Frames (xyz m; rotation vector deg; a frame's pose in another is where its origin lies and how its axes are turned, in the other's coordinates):
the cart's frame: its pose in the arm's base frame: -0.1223 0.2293 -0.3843 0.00 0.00 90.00
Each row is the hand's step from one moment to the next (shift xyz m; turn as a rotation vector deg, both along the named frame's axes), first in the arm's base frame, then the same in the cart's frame.
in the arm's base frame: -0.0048 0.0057 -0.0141 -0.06 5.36 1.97
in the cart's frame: 0.0057 0.0048 -0.0141 5.36 0.06 1.97
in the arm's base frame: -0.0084 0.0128 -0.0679 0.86 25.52 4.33
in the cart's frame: 0.0128 0.0084 -0.0679 25.52 -0.86 4.33
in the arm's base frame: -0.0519 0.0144 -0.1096 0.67 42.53 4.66
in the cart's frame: 0.0144 0.0519 -0.1096 42.53 -0.67 4.66
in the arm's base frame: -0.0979 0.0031 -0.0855 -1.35 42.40 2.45
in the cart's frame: 0.0031 0.0979 -0.0855 42.40 1.35 2.45
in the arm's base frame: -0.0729 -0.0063 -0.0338 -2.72 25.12 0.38
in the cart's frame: -0.0063 0.0729 -0.0338 25.12 2.72 0.38
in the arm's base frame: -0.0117 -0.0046 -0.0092 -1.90 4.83 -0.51
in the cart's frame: -0.0046 0.0117 -0.0092 4.83 1.90 -0.51
